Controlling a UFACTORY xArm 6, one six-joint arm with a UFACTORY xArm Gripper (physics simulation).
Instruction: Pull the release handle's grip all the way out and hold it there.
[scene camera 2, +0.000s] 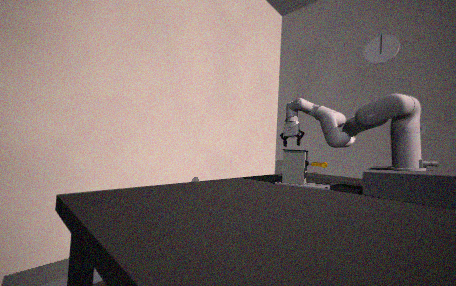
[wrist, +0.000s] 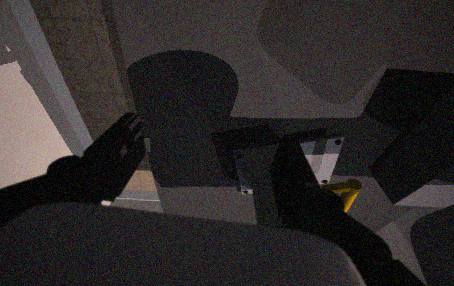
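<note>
The release handle's yellow grip (scene camera 2: 319, 164) (wrist: 352, 194) sticks out sideways from a grey upright housing (scene camera 2: 294, 167) on a light base plate (scene camera 2: 318, 187) (wrist: 327, 166). In the wrist view, the grip is partly hidden behind the right finger, and much of the housing is in shadow. My gripper (scene camera 2: 292, 144) (wrist: 210, 143) is open and empty, pointing down. In the scene view, its fingertips are a little above the housing's top, higher than the grip and to its left. The grip lies outside the span between the fingers.
The dark table (scene camera 2: 240, 225) fills the foreground of the scene view. The arm's grey pedestal (scene camera 2: 410, 186) stands to the right of the housing. A pale wall (scene camera 2: 150, 100) rises beyond the table's far edge.
</note>
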